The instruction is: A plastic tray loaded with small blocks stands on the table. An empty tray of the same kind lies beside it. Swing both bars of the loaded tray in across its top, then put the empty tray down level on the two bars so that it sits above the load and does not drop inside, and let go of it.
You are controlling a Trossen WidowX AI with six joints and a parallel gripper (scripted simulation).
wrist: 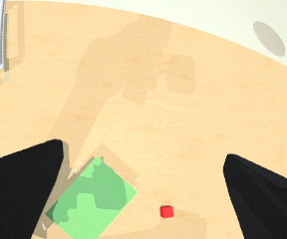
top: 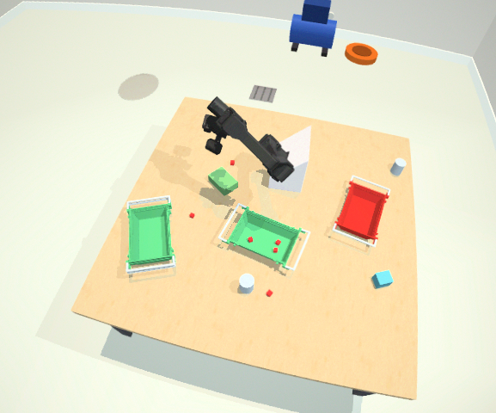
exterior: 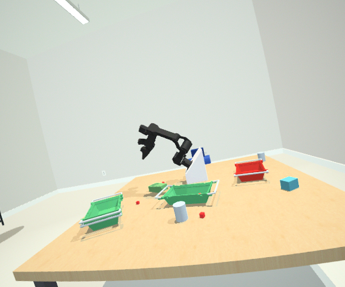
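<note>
My gripper tip is now 230 mm above the flat green block, 60 mm to the right of it and 20 mm short of it. The rest, counted from my gripper tip: cyan cube 820 mm to the left, 270 mm ahead, 230 mm below; red tray 690 mm to the left, 200 mm below, 10 mm behind.
</note>
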